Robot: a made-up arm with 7 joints.
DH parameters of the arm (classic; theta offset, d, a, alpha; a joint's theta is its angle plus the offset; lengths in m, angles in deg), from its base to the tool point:
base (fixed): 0 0 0 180
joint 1: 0 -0.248 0 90
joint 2: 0 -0.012 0 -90
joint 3: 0 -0.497 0 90
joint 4: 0 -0.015 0 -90
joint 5: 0 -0.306 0 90
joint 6: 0 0 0 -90
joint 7: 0 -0.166 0 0
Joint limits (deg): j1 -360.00..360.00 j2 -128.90..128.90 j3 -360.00..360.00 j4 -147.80..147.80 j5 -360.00..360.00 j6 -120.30..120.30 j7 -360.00..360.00
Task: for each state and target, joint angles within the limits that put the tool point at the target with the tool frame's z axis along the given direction. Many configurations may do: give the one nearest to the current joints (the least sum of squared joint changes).
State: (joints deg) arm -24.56 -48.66 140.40 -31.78 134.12 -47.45 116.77
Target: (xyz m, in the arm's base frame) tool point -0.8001 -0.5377 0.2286 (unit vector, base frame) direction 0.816 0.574 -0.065
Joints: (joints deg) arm -36.57 -94.27 133.44 -10.99 132.59 -6.53 116.77
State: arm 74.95 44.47 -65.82 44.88 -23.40 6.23 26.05
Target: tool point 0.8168 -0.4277 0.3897 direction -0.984 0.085 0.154
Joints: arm 36.17 71.80 -46.14 19.64 -9.28 21.52 26.05
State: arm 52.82 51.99 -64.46 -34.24 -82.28 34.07 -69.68
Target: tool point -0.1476 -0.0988 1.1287 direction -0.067 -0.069 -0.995
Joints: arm 81.01 19.47 -41.71 -47.79 -31.08 37.52 -69.68
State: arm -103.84 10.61 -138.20 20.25 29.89 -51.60 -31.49
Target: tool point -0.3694 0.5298 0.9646 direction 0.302 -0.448 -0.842
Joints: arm -122.40 43.23 -98.15 6.71 67.44 -11.18 -31.49
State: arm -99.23 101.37 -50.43 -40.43 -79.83 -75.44 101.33
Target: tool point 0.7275 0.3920 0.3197 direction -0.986 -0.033 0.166
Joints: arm -55.00 95.16 -52.47 -64.54 -118.32 -40.28 101.33
